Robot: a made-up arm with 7 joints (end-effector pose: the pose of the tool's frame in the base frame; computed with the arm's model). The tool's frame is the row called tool. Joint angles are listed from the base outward.
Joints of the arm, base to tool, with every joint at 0 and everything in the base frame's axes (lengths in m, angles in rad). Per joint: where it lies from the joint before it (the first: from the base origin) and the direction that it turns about. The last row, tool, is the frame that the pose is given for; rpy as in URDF.
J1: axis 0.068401 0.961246 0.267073 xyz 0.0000 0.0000 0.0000
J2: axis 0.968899 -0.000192 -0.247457 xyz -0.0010 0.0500 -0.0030
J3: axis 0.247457 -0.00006 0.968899 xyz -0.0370 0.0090 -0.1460
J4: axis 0.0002 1 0.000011 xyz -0.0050 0.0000 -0.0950
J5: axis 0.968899 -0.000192 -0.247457 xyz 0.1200 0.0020 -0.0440
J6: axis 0.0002 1 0.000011 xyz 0.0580 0.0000 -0.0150
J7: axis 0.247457 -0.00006 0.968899 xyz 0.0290 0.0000 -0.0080
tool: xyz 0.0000 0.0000 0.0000 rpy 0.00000 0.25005 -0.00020
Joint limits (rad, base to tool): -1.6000..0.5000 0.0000..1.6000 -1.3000..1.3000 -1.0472..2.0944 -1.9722..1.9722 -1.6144..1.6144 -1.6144..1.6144
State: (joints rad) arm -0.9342 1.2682 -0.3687 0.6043 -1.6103 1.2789 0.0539
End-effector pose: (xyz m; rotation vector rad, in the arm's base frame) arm 0.3174 0.3094 -0.0393 -0.3896 1.1089 -0.0031
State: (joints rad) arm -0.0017 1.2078 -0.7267 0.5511 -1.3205 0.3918 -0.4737
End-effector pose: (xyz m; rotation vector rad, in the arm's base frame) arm 0.0717 0.3507 -0.2791 -0.2660 1.4380 -0.0736
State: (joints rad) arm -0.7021 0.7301 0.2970 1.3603 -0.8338 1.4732 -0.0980
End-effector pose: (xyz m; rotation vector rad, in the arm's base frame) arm 0.2258 0.3064 -0.2823 -1.1177 1.7204 0.3111
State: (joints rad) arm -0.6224 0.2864 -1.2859 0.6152 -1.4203 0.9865 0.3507
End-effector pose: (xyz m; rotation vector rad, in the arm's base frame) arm 0.1630 -0.0274 -0.3756 0.3010 1.8681 -0.6139
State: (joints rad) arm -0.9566 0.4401 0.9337 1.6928 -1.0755 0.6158 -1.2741
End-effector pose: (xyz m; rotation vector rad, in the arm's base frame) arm 0.3072 0.1690 -0.3215 -1.9723 -0.3885 -0.3754
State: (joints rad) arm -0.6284 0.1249 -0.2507 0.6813 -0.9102 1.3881 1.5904
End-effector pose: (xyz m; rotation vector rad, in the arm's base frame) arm 0.2720 0.0071 -0.3222 0.9547 1.5455 0.5491
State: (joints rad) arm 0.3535 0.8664 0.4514 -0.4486 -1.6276 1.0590 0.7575
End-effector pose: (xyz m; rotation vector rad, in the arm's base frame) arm 0.1119 0.2432 -0.1435 -0.1696 1.1322 0.3377
